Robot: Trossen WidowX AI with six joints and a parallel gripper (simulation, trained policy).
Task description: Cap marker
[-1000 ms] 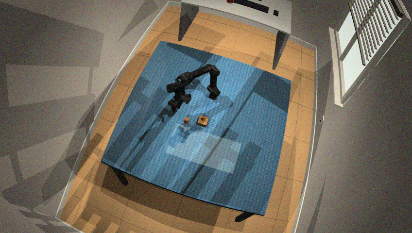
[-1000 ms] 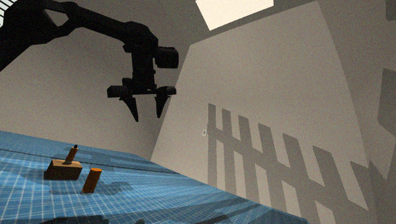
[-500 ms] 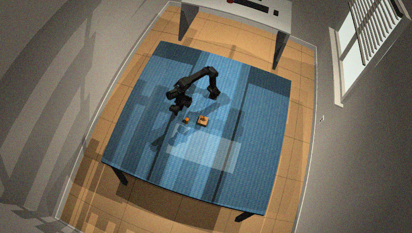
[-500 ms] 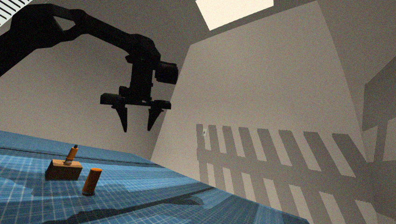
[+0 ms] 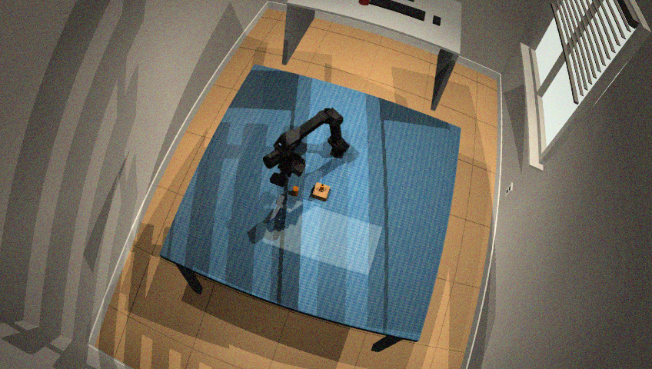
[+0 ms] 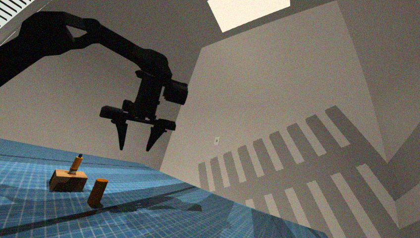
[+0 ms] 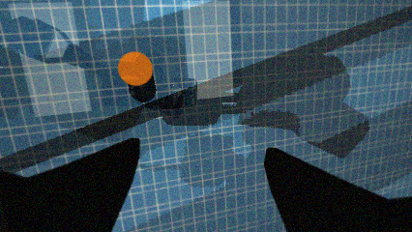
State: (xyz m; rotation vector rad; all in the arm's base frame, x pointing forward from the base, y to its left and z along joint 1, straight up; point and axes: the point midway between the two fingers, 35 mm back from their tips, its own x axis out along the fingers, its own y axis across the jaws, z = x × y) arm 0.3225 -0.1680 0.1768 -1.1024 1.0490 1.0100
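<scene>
Right now the orange cap is 12 cm below my gripper tip, 4 cm to the left of it and 3 cm behind it. Round my gripper tip: holder block 15 cm to the left, 13 cm below, 7 cm behind.
</scene>
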